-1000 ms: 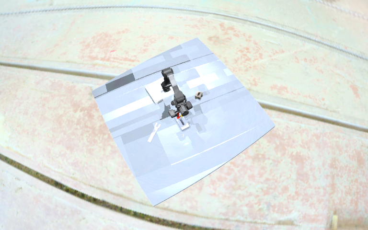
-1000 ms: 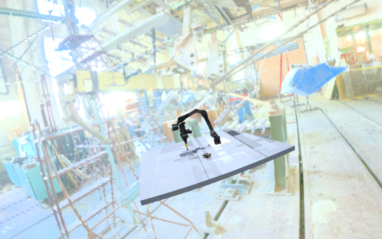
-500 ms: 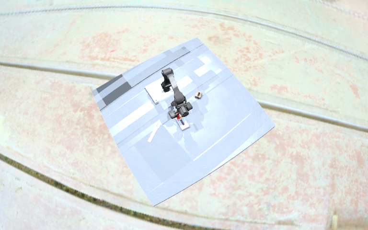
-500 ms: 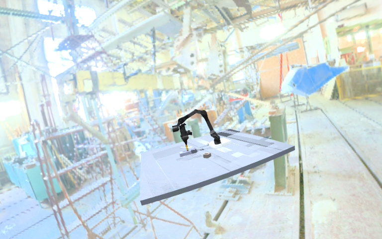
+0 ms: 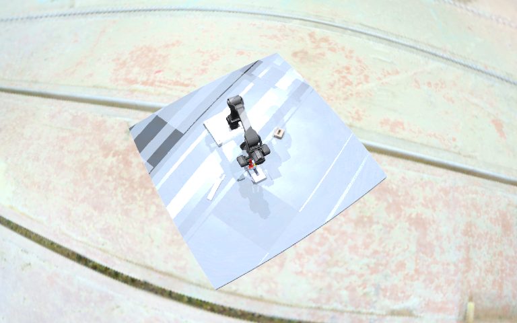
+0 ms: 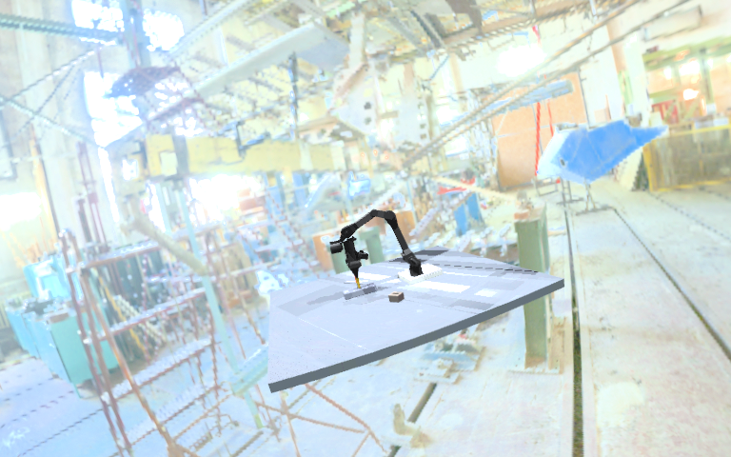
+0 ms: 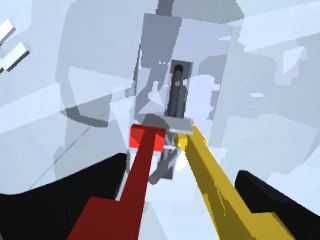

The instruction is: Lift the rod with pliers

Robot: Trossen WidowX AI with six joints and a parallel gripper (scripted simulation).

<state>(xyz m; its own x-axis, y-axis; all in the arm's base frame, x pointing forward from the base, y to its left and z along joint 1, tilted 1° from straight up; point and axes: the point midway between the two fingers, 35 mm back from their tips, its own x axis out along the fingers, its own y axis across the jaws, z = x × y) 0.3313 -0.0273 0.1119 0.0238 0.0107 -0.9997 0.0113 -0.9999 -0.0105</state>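
Right now the yellow handle is 20 mm to the left of my gripper tip. From my gripper tip the other things lie so: white forked piece (30 mm behind, 230 mm to the right, 100 mm below); then channel block (10 mm to the right, 80 mm below); then dark rod (10 mm to the right, 90 mm below).
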